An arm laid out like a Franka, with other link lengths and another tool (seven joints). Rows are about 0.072 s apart.
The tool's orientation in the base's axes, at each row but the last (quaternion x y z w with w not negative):
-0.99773, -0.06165, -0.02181, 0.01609
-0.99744, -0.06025, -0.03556, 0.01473
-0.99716, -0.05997, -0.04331, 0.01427
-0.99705, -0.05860, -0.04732, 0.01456
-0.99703, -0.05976, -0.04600, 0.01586
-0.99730, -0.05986, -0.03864, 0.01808
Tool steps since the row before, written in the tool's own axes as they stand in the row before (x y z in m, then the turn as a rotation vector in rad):
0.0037, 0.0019, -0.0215, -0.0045, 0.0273, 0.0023
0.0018, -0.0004, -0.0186, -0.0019, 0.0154, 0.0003
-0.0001, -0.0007, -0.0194, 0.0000, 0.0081, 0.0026
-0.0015, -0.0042, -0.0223, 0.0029, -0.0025, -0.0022
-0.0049, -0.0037, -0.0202, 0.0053, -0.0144, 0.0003
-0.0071, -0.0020, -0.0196, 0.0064, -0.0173, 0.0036
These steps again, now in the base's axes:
0.0030, -0.0022, 0.0216, -0.0010, -0.0275, -0.0033
0.0004, 0.0000, 0.0187, 0.0000, -0.0155, -0.0008
-0.0018, 0.0000, 0.0193, 0.0012, -0.0080, -0.0028
-0.0040, 0.0032, 0.0221, 0.0024, 0.0027, 0.0025
-0.0071, 0.0023, 0.0197, 0.0035, 0.0149, 0.0006
-0.0087, 0.0003, 0.0190, 0.0045, 0.0181, -0.0025

